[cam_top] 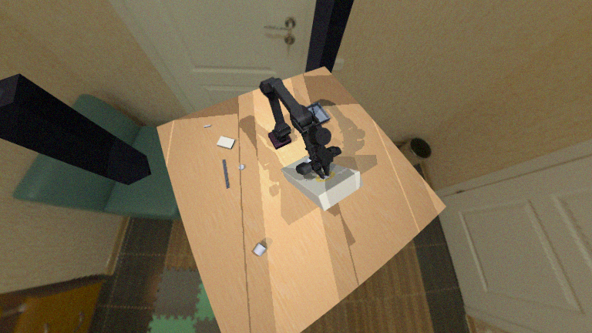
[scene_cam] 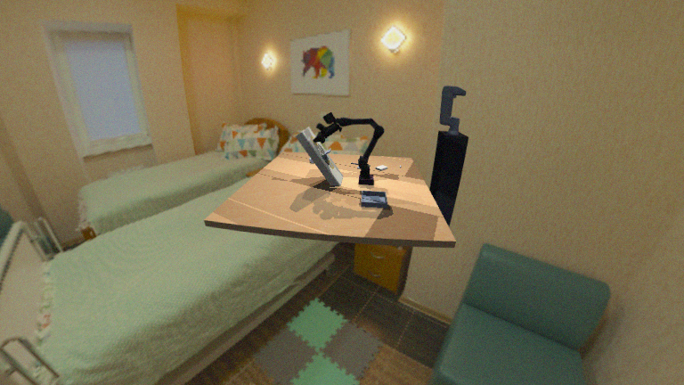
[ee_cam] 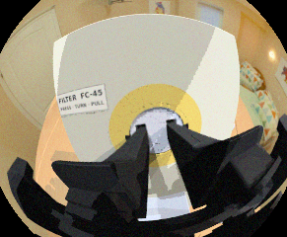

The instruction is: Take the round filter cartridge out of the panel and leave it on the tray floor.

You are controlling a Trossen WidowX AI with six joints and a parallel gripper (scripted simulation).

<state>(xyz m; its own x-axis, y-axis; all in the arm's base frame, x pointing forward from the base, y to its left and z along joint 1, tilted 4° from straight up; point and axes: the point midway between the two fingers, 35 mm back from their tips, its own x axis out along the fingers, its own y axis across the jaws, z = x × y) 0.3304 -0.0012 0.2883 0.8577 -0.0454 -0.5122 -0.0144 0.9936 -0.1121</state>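
My gripper tip is 42 cm past the dark blue tray, 30 cm to the right of it and 27 cm above it. Round my gripper tip: white card: 52 cm behind, 28 cm to the right, 28 cm below; then round filter cartridge: 1 cm below, 1 cm ahead.
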